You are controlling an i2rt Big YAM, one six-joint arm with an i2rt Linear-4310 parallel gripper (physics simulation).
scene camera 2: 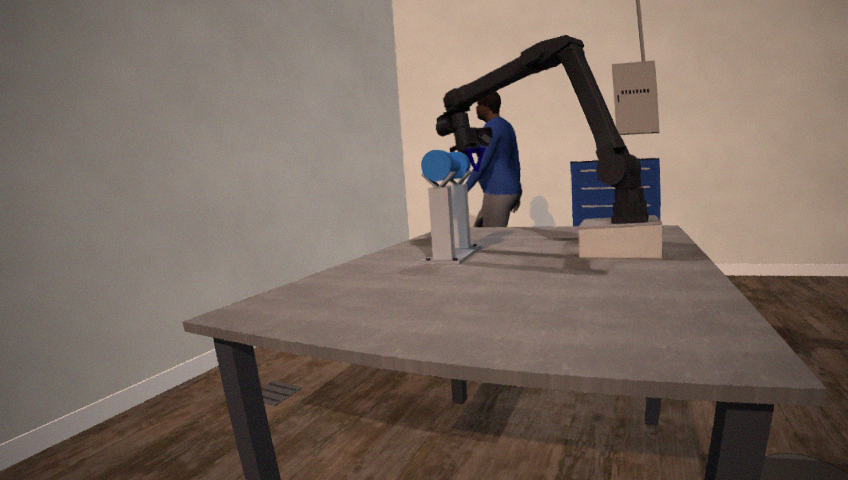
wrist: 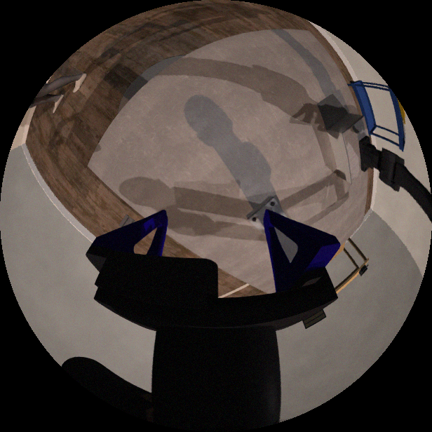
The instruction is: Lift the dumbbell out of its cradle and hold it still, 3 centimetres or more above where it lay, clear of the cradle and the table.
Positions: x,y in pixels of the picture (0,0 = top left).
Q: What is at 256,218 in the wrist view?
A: A grey cradle.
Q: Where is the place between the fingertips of the gripper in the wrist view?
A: At 215,214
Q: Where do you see a blue dumbbell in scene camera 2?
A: At 436,164
